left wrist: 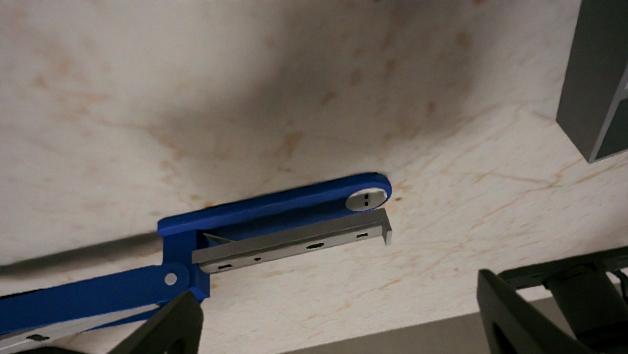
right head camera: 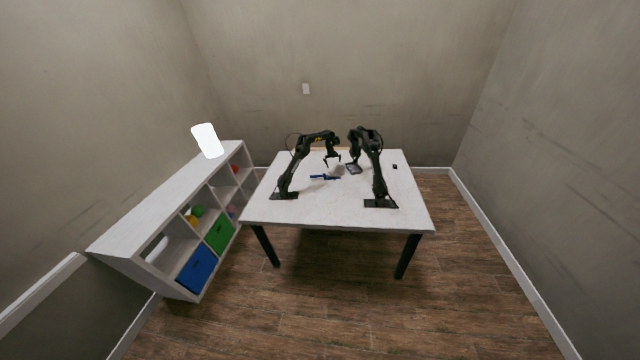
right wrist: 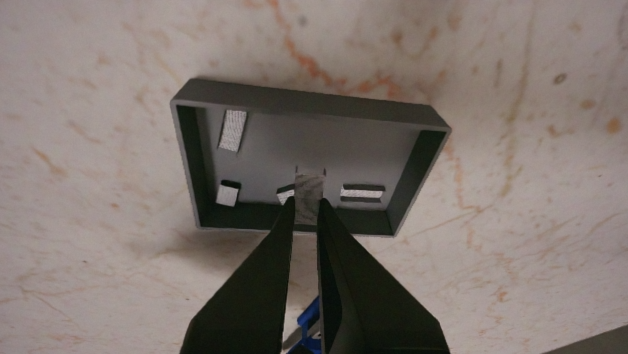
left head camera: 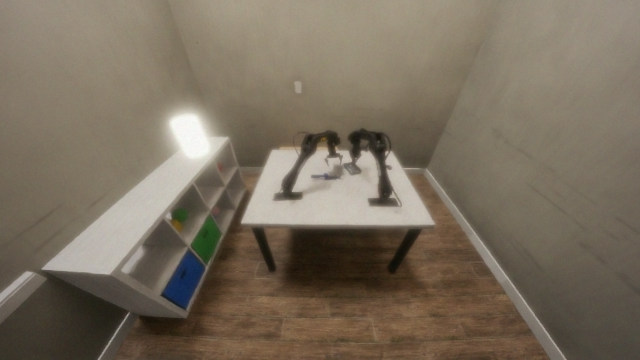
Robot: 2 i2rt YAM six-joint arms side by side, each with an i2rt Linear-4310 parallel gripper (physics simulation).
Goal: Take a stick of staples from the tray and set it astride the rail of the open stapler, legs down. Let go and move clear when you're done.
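Seen in the pictures: left gripper, fingertip midpoint: [left wrist: 329, 292] [right head camera: 334, 166] [left head camera: 335, 166]; right gripper, fingertip midpoint: [right head camera: 355, 162] [right wrist: 306, 205] [left head camera: 353, 163]; left arm's base at its link origin: [right head camera: 285, 196] [left head camera: 288, 196]; right arm's base at its link origin: [left wrist: 566, 265] [right head camera: 379, 204] [left head camera: 382, 202].
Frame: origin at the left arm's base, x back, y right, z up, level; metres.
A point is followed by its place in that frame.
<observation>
The blue stapler [left head camera: 325, 176] @[x -0.171, y 0.282, z 0.032 m] [right head camera: 325, 177] @[x -0.180, y 0.293, z 0.014 m] [left wrist: 270, 205] @[x -0.201, y 0.344, z 0.007 m] stands open on the table, its grey metal rail [left wrist: 295, 240] @[x -0.195, y 0.353, z 0.026 m] bare and running left to right in the left wrist view. The grey tray [right head camera: 354, 168] @[x -0.297, y 0.531, z 0.003 m] [right wrist: 310, 102] @[x -0.310, y 0.567, z 0.015 m] holds several staple sticks, among them one [right wrist: 233, 131] @[x -0.344, y 0.526, z 0.004 m] at its left and one [right wrist: 362, 193] @[x -0.241, y 0.511, z 0.004 m] at its right. My right gripper [right wrist: 306, 205] @[x -0.300, y 0.535, z 0.060 m] is shut on a grey staple stick [right wrist: 309, 192] @[x -0.304, y 0.547, z 0.064 m] and holds it above the tray, its long side pointing away from the fingers. My left gripper [right head camera: 332, 160] @[x -0.243, y 0.366, z 0.070 m] [left wrist: 329, 292] @[x -0.243, y 0.366, z 0.070 m] is open and empty, above and beside the stapler.
The tray's corner [left wrist: 595, 100] @[x -0.248, y 0.486, z 0.020 m] shows at the right of the left wrist view. A small black object [right head camera: 394, 166] @[x -0.281, y 0.849, z 0.015 m] lies on the table [right head camera: 320, 215] @[x 0.190, y 0.270, z 0.000 m] at the right. A shelf unit [right head camera: 165, 185] with a lit lamp [right head camera: 207, 140] stands left of the table.
</observation>
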